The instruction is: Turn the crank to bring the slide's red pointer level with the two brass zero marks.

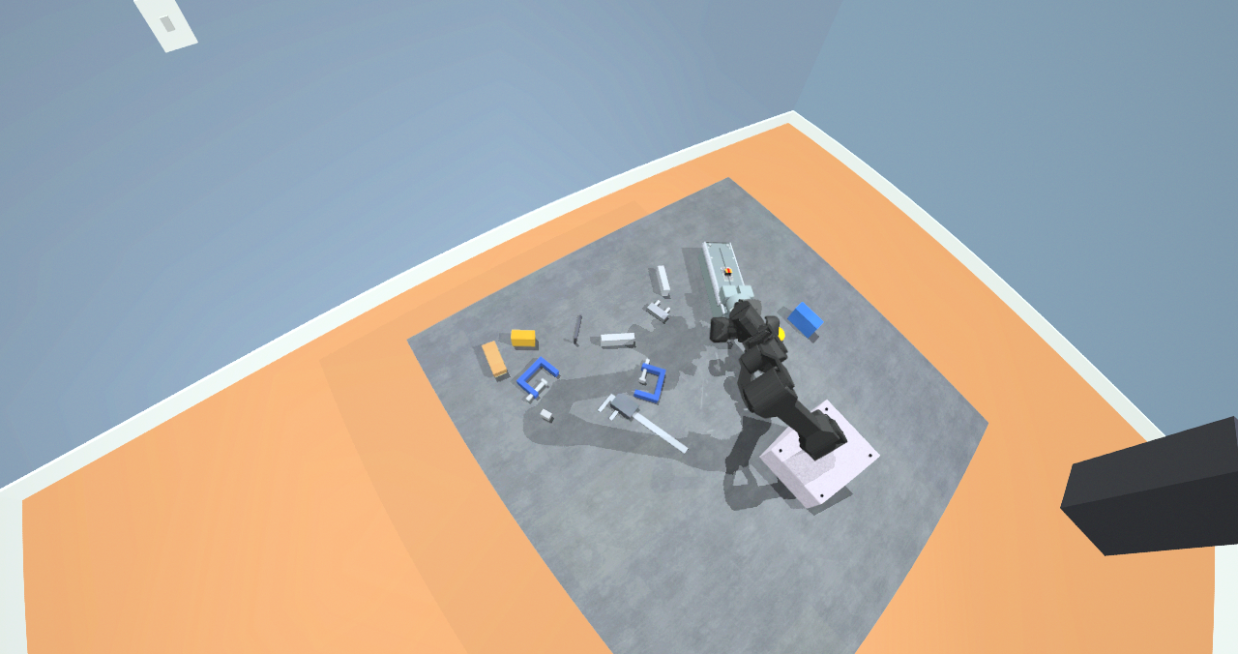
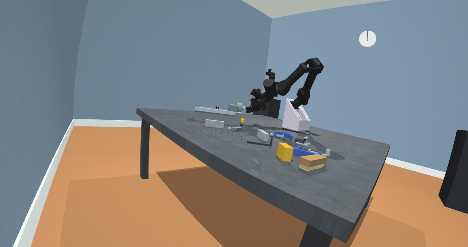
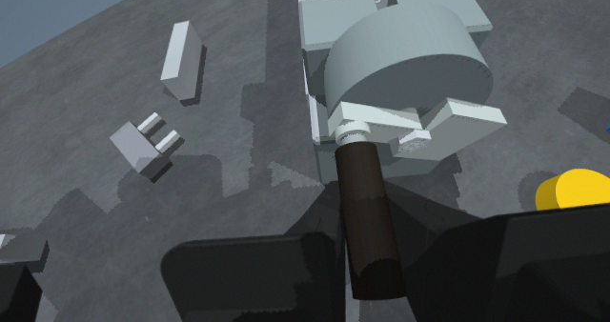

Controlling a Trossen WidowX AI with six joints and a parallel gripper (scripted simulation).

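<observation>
The dark handle is 2 cm above my gripper tip, 1 cm to the left of it and 1 cm behind it. Also, from my gripper tip: red pointer 12 cm ahead, 11 cm to the right; then yellow round piece 13 cm to the right, 10 cm behind, 7 cm below; then pronged grey block 17 cm ahead, 11 cm to the left, 7 cm below.
</observation>
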